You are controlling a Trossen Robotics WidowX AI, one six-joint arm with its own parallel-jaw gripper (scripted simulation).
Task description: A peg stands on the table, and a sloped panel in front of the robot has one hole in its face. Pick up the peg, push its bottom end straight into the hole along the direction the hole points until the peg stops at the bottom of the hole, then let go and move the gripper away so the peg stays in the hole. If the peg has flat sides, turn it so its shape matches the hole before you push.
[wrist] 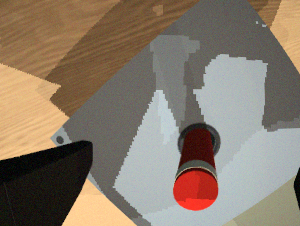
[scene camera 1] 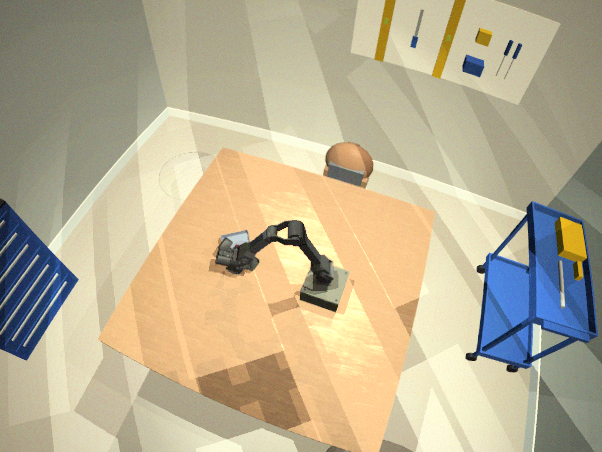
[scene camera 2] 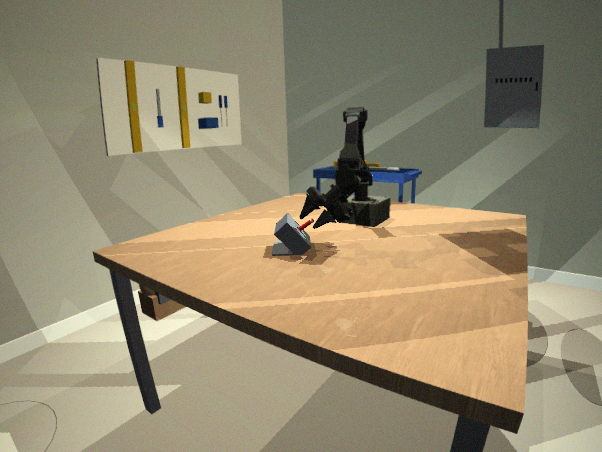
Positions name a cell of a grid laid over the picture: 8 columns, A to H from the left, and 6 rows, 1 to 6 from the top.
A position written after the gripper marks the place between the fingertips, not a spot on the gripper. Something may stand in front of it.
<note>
The gripper (scene camera 2: E3) is open, holding nothing. Further things: a round red peg (wrist: F5).
The gripper shows as well in the wrist view (wrist: F5).
</note>
